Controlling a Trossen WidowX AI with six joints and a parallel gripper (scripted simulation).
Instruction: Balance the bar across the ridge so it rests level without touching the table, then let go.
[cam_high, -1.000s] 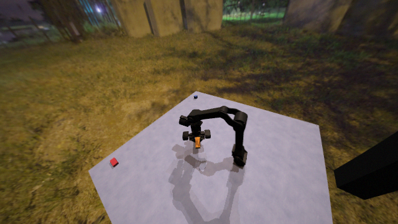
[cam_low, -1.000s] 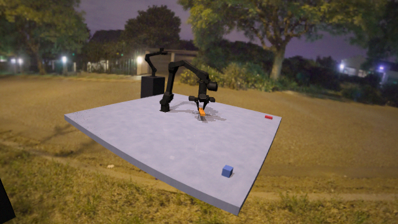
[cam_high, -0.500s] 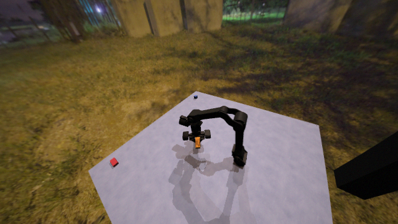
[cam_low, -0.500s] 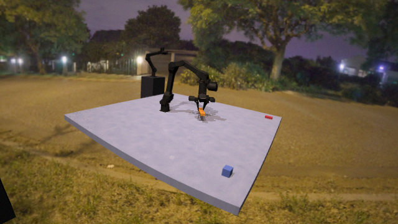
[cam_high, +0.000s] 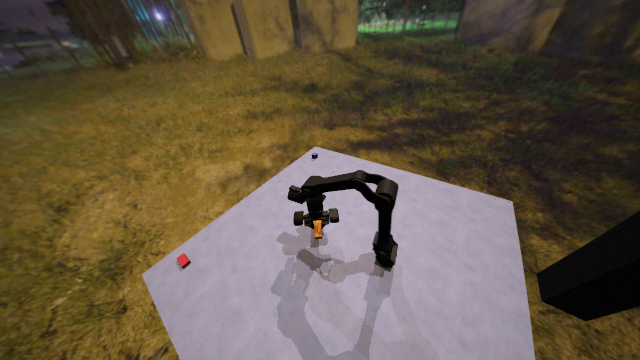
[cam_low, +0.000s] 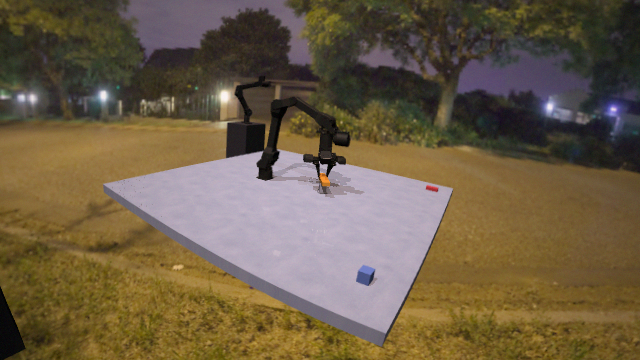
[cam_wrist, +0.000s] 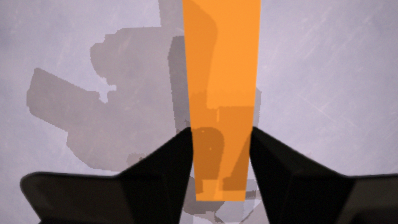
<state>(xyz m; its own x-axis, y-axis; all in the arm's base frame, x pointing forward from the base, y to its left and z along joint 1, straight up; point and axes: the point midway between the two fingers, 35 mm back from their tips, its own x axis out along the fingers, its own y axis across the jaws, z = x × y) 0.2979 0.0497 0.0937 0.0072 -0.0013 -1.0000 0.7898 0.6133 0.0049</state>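
My gripper tip is now 20 mm to the left of the orange bar and 20 mm short of it. Also, from my gripper tip: blue cube 550 mm to the right, 440 mm ahead, 40 mm below; red block 450 mm to the left, 440 mm ahead, 50 mm below.
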